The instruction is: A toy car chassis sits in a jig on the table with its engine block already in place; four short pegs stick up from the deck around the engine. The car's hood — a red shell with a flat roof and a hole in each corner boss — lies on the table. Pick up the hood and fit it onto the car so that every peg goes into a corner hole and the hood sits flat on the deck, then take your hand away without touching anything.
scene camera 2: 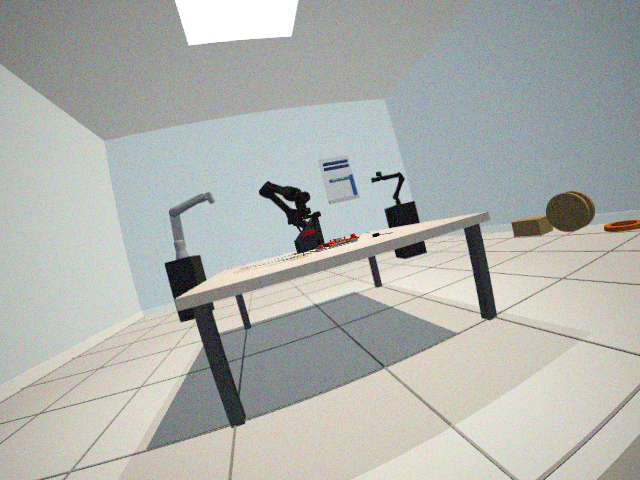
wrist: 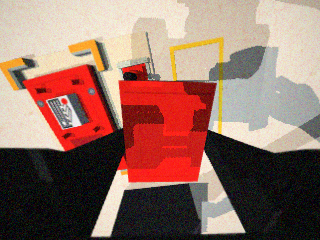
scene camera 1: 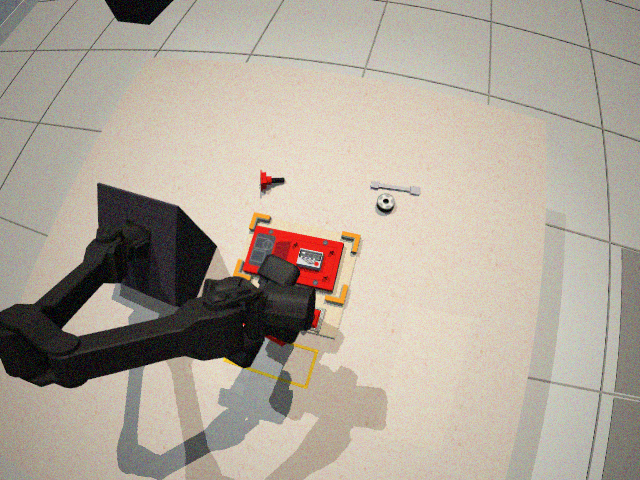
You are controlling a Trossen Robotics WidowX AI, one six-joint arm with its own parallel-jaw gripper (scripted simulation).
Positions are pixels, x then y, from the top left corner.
Labels:
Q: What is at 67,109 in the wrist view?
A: A grey engine block.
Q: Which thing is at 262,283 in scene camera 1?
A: The gripper.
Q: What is the gripper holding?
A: A red hood.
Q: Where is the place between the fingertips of the gripper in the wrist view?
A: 164,132

